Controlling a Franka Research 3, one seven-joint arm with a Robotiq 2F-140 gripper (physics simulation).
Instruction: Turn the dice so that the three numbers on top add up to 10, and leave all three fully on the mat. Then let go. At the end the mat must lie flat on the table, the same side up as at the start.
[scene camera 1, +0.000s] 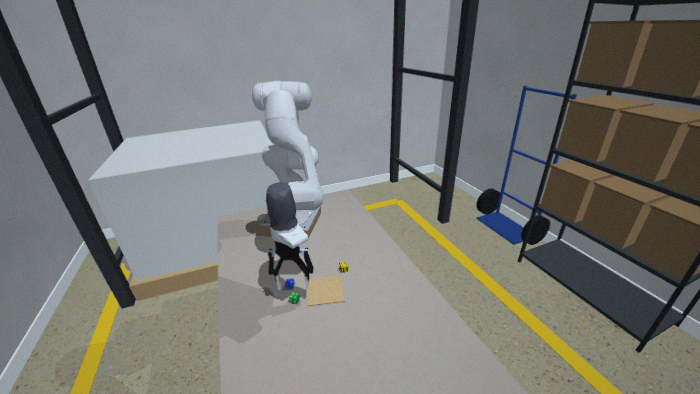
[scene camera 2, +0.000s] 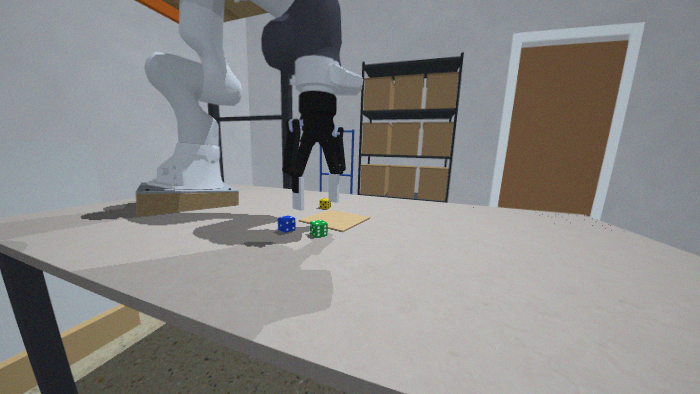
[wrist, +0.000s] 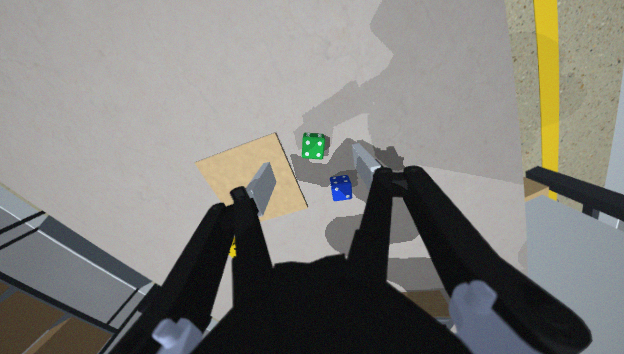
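The tan mat (scene camera 1: 327, 291) (scene camera 2: 342, 220) (wrist: 235, 162) lies flat on the table. A green die (scene camera 1: 294, 298) (scene camera 2: 318, 229) (wrist: 313, 148) rests on the table just off the mat's edge, with four pips on top. A blue die (scene camera 1: 290, 284) (scene camera 2: 286, 224) (wrist: 342, 192) rests near it, off the mat; its top seems to show two pips. A yellow die (scene camera 1: 343, 267) (scene camera 2: 325, 204) (wrist: 233, 249) rests off the mat on the robot's side; its top number is too small to read. My gripper (scene camera 1: 293, 283) (scene camera 2: 316, 204) (wrist: 312, 164) is open and empty, pointing down above the table near the blue die and mat.
The robot's base (scene camera 2: 187, 200) stands on the table (scene camera 1: 360, 345) (scene camera 2: 450, 300) behind the dice. A large pale block (scene camera 1: 165, 210) is beside the table. A shelf rack (scene camera 1: 564, 117) with boxes and a blue trolley (scene camera 1: 516, 122) stand farther off.
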